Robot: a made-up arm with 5 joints.
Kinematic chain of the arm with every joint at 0, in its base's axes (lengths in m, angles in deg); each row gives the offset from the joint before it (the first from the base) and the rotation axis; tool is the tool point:
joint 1: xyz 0 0 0.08 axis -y
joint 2: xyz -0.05 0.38 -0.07 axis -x
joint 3: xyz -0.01 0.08 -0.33 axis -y
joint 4: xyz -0.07 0 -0.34 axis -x
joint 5: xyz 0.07 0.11 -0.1 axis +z
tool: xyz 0 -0.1 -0.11
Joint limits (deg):
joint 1: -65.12..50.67
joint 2: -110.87..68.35
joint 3: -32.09..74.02
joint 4: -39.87..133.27
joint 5: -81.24..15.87
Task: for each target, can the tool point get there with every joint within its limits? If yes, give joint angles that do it. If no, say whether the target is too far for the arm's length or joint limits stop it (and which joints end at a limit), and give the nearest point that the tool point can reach.
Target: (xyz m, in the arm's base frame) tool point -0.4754 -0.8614 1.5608
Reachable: no: too far | nearest point -0.4359 -0.3127 0.3441 | short by 1.335 m
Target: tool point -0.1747 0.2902 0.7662
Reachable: no: joint limits stop it (at a limit: joint 1, joint 2, joint 3, joint 4, joint 5) | nearest point 0.0370 0.7102 0.5937 | short by 0.501 m
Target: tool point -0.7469 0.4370 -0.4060
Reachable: yes | joints -47.16 -9.81 -2.59 59.54 -44.39
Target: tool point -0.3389 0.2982 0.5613
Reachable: no: joint limits stop it (at a limit: joint 1, joint 3, joint 4) | nearest point -0.3575 -0.0854 0.2118 | short by 0.519 m
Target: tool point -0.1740 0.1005 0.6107
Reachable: no: joint limits stop it (at a limit: joint 1, joint 2, joint 3, joint 4, joint 5) | nearest point -0.2350 -0.1375 0.2847 | short by 0.408 m
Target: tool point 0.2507 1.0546 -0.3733
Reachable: yes | joints -6.33 -58.25 48.03 19.74 -52.19
